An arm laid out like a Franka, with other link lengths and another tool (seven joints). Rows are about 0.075 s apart.
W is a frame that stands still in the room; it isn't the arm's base.
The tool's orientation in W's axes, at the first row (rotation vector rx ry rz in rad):
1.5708 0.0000 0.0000
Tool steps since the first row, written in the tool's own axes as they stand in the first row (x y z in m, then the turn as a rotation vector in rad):
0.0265 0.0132 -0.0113 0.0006 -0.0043 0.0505
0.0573 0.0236 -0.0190 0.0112 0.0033 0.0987
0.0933 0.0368 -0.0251 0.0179 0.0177 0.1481
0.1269 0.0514 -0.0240 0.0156 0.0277 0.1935
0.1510 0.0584 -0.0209 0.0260 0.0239 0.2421
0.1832 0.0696 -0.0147 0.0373 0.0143 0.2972
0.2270 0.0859 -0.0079 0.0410 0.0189 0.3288
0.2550 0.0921 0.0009 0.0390 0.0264 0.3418
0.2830 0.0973 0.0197 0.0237 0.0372 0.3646
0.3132 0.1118 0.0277 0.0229 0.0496 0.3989
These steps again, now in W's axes. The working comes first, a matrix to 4 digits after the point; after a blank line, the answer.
The tool's axes in the first row as the columns of a matrix, in W's axes (used below as rounded here):
1.0000 0.0000 0.0000
0.0000 0.0000 -1.0000
0.0000 1.0000 0.0000

0.0265 0.0113 0.0132 0.0006 -0.0505 -0.0043
0.0573 0.0190 0.0236 0.0112 -0.0987 0.0033
0.0933 0.0251 0.0368 0.0179 -0.1481 0.0177
0.1269 0.0240 0.0514 0.0156 -0.1935 0.0277
0.1510 0.0209 0.0584 0.0260 -0.2421 0.0239
0.1832 0.0147 0.0696 0.0373 -0.2972 0.0143
0.2270 0.0079 0.0859 0.0410 -0.3288 0.0189
0.2550 -0.0009 0.0921 0.0390 -0.3418 0.0264
0.2830 -0.0197 0.0973 0.0237 -0.3646 0.0372
0.3132 -0.0277 0.1118 0.0229 -0.3989 0.0496

